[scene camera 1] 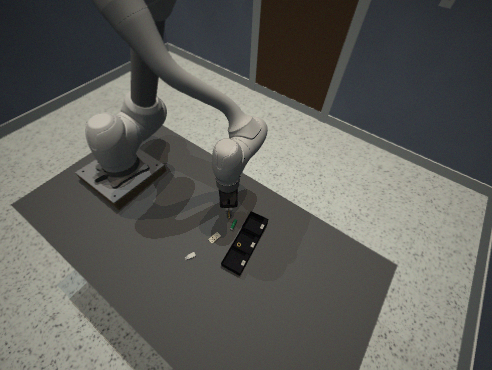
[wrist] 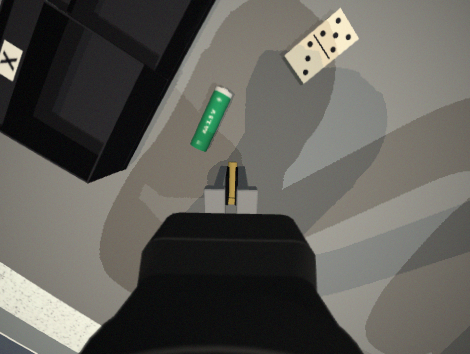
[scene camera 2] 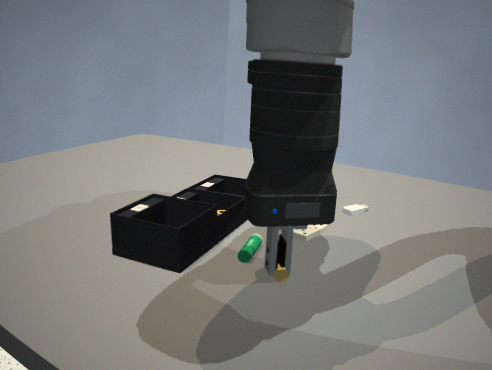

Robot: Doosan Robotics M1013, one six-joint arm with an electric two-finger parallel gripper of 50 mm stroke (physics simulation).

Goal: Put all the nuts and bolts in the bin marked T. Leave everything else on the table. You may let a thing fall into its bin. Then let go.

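Where they show: gripper, fingertip midpoint: (scene camera 1: 229,215) (wrist: 232,178) (scene camera 2: 276,270); arm's base, link origin: (scene camera 1: 123,168).
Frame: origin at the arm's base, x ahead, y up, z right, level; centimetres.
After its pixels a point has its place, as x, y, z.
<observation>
My gripper (scene camera 1: 229,212) @(51.4, -4.7, -20.0) (scene camera 2: 280,269) @(51.4, -4.7, -20.0) (wrist: 232,178) @(51.4, -4.7, -20.0) points down and is shut on a brass-coloured bolt (scene camera 1: 229,215) @(51.7, -4.1, -19.9) (scene camera 2: 282,274) @(49.9, -4.1, -21.3) (wrist: 232,175) @(51.7, -4.1, -19.7). The bolt's hexagonal head shows below the fingers in scene camera 2, close to the table top; whether it touches cannot be told. A row of three black bins (scene camera 1: 231,270) @(69.9, -3.2, -3.8) (scene camera 2: 145,241) @(61.9, -2.5, -27.8) (wrist: 120,159) @(58.5, -3.1, -25.4) stands beside the gripper. A brass-coloured nut (scene camera 1: 239,244) (scene camera 2: 221,213) lies in the middle bin, whose label is too small to read. The end bin nearest the gripper bears an X label (wrist: 10,60) @(66.4, -0.8, -24.7).
A green battery (scene camera 1: 233,224) @(56.3, -3.7, -18.0) (scene camera 2: 250,248) @(55.3, -3.7, -19.3) (wrist: 211,119) @(56.2, -3.6, -18.0) lies between the gripper and the bins. A domino (scene camera 1: 214,237) @(54.8, -4.3, -8.4) (scene camera 2: 311,231) @(54.0, -4.3, -9.3) (wrist: 322,46) @(54.9, -4.3, -8.3) lies farther along the table (scene camera 1: 310,300) @(97.9, -5.0, -17.2). A small white object (scene camera 1: 190,256) @(54.2, -4.3, 3.7) (scene camera 2: 356,209) @(53.6, -4.3, 2.6) lies beyond the domino.
</observation>
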